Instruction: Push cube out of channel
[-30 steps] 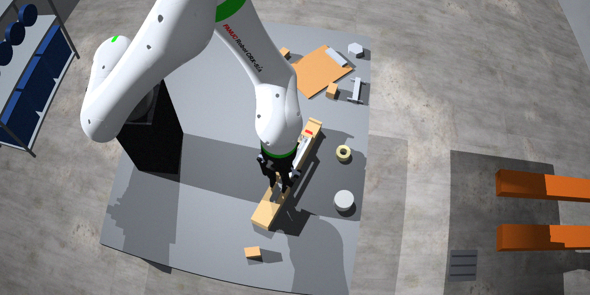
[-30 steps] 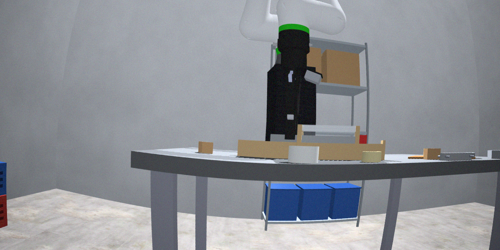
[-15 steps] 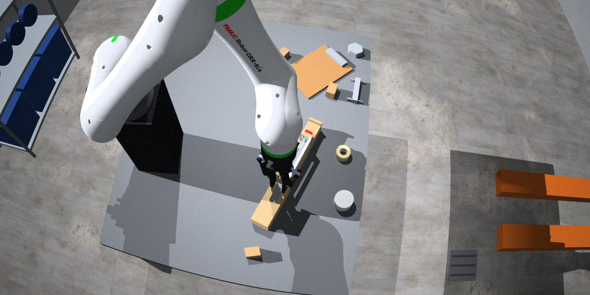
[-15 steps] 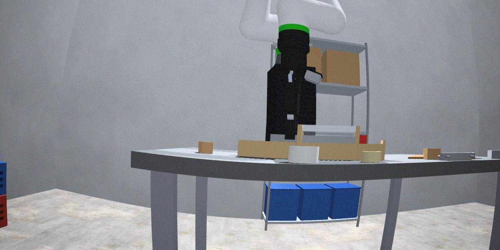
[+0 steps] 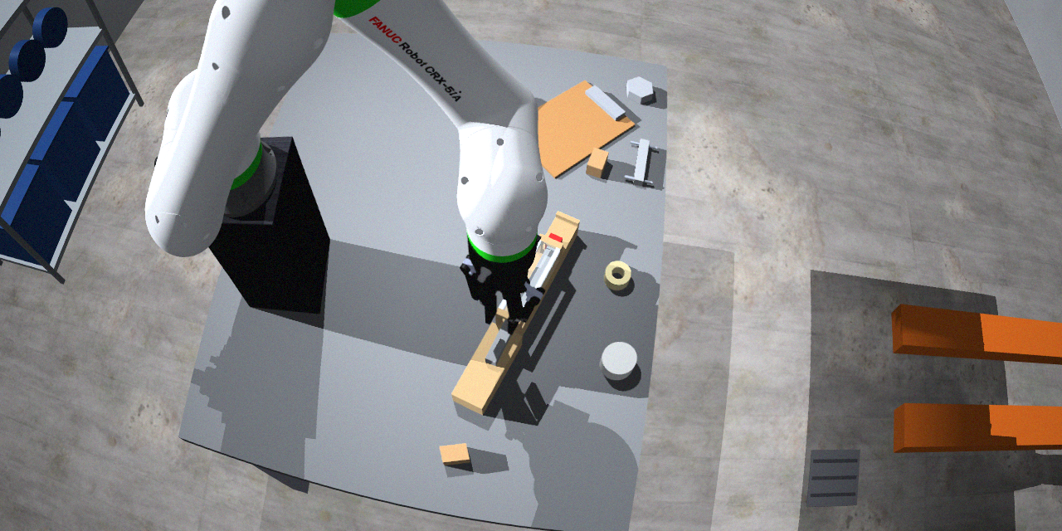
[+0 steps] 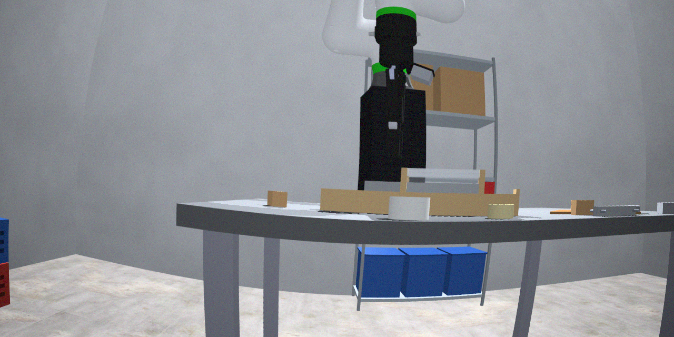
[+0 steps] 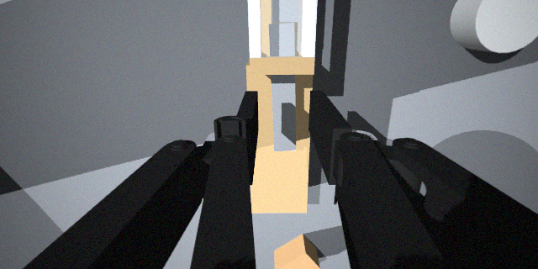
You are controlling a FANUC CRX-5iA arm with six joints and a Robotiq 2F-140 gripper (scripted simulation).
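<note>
Right now the red cube is 6 cm ahead of my hand, 20 cm to the left of it and 9 cm below it. The rest, counted from my hand: tan block (4 cm behind, 24 cm to the right, 13 cm below); white disc (21 cm ahead, 13 cm below); wooden channel (3 cm ahead, 10 cm to the left, 9 cm below).
</note>
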